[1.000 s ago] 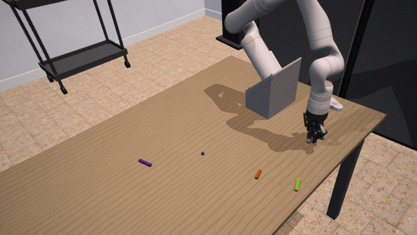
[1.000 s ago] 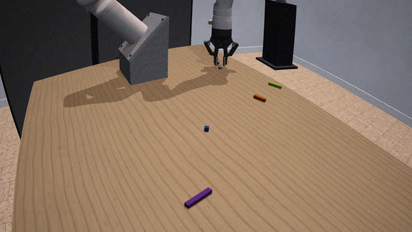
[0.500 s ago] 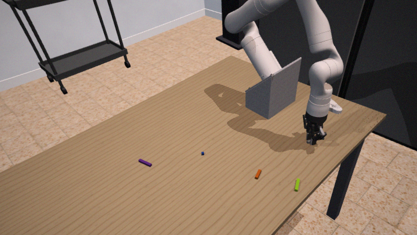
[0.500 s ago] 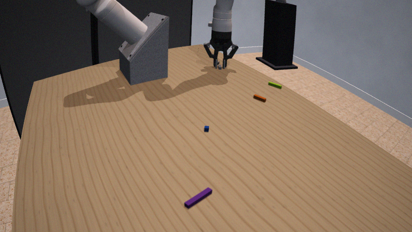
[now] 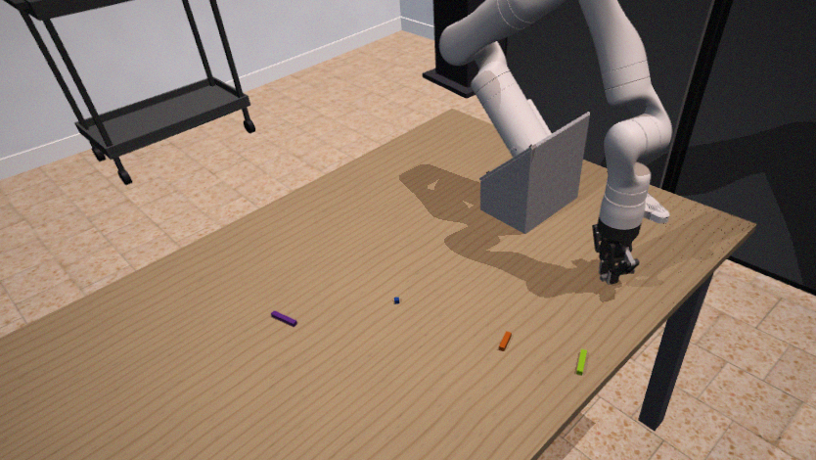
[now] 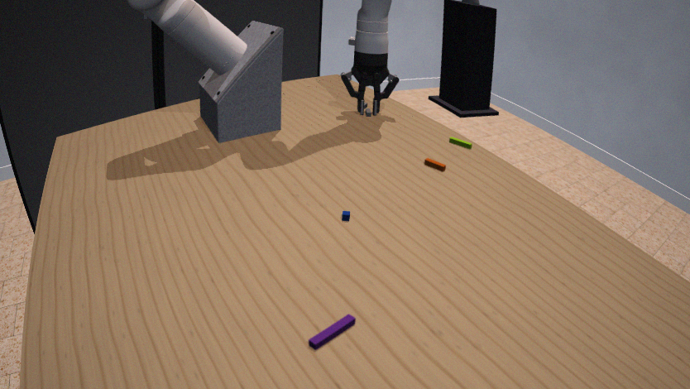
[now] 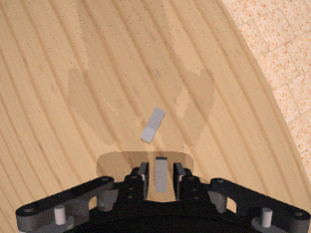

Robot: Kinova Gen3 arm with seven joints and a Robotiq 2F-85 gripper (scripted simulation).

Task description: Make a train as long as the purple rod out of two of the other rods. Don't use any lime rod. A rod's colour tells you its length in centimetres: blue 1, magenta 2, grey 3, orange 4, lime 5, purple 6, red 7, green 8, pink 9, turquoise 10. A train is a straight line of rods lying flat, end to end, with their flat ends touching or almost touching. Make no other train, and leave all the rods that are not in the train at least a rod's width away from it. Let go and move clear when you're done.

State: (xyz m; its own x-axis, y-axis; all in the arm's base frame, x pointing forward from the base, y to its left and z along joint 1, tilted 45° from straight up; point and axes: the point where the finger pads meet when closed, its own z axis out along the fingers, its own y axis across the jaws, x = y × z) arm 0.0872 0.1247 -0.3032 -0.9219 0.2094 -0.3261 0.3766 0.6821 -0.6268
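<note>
My gripper is now 28 cm short of the orange rod, 1 cm to the left of it and 1 cm above it. From my hand the other things lie so: lime rod 21 cm ahead, 11 cm to the left, 1 cm below; then purple rod 58 cm ahead, 34 cm to the right, 1 cm below; then blue rod 38 cm ahead, 23 cm to the right, 1 cm below.
</note>
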